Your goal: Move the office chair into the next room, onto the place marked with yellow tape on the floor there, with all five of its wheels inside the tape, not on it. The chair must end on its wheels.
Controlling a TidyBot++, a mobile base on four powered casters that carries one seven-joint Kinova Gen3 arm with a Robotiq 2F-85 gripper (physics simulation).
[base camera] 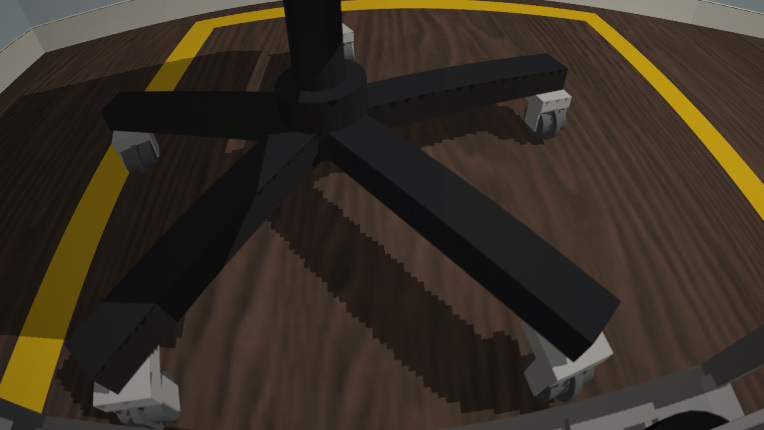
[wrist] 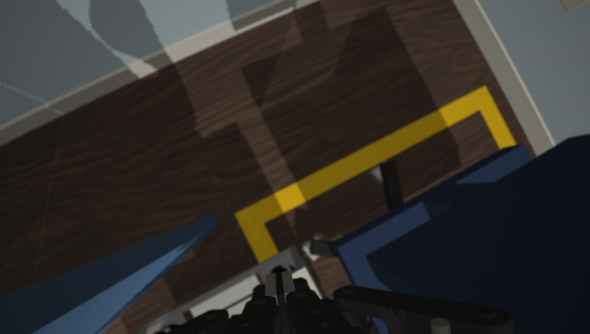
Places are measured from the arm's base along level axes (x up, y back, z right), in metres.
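Pixels of known places: gripper, fingertip midpoint: (wrist: 281,290).
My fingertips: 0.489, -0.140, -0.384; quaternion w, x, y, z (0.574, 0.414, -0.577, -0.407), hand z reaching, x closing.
Note:
Behind a point stands the place of what it marks, as x, y, z.
The office chair's black five-armed base (base camera: 449,181) {-0.290, -0.343, 0.072} (wrist: 392,187) {-0.290, -0.523, -0.260} stands upright on its wheels. The left wheel (base camera: 137,152) {-0.349, -0.503, -0.297} overlaps the inner edge of the yellow tape (base camera: 80,251) {-0.396, -0.378, -0.372} (wrist: 340,170) {-0.396, -0.420, -0.386} in the base view; whether it touches is unclear. The front left wheel (base camera: 136,400) {-0.326, -0.178, -0.181} is just right of the left tape. The front right wheel (base camera: 566,376) {-0.325, -0.178, 0.138}, right wheel (base camera: 548,114) {-0.349, -0.518, 0.254} and partly hidden back wheel (base camera: 348,42) {-0.346, -0.736, -0.005} appear within the side and back tape. The front tape is hidden. The dark blue seat or backrest (wrist: 475,240) {0.334, -0.343, -0.274} fills the lower right. My gripper (wrist: 281,290) {0.489, -0.140, -0.384} is shut and empty, left of it.
A lighter blue panel (wrist: 145,285) {-0.094, 0.215, -0.373} lies across the lower left of the wrist view. The grey edge of my base (base camera: 641,397) {-0.281, -0.141, 0.165} (wrist: 225,297) {-0.307, 0.119, -0.205} is close to the front wheels. Walls with pale baseboards (base camera: 74,40) {-0.383, -1.184, -0.864} (wrist: 510,75) {-0.330, -1.179, -0.401} stand beyond the tape.

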